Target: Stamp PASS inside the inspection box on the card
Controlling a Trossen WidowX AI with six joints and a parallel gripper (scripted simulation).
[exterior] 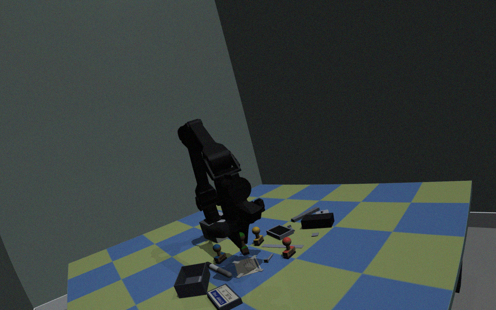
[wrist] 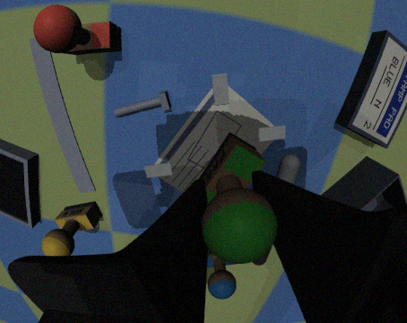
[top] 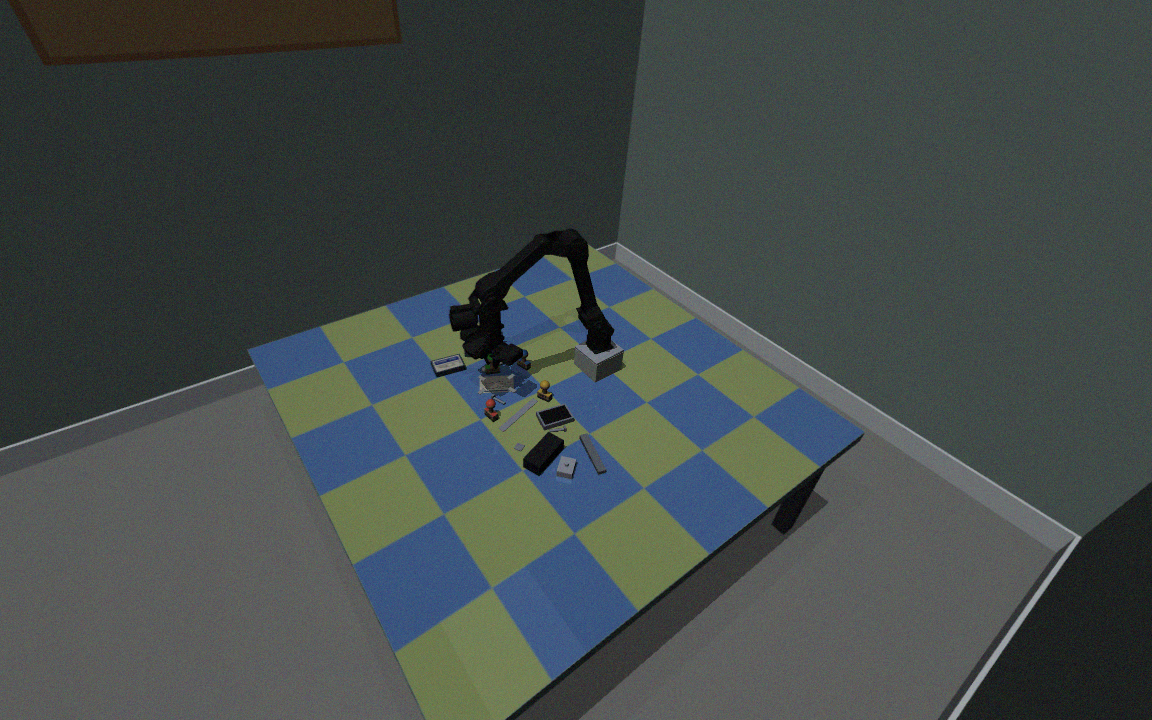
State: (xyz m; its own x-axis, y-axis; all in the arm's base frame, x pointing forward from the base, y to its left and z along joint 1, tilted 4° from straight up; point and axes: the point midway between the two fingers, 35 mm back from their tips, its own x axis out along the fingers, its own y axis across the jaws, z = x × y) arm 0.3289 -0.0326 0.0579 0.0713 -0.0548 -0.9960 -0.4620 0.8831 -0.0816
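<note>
Right now the inspection card is 80 mm below my gripper tip and 10 mm behind it. From my gripper tip the other things lie so: blue-knobbed stamp: 120 mm behind, 60 mm below, 50 mm to the right; white marker: 90 mm to the right, 70 mm below, 70 mm behind; green-knobbed stamp: right at my gripper tip.
</note>
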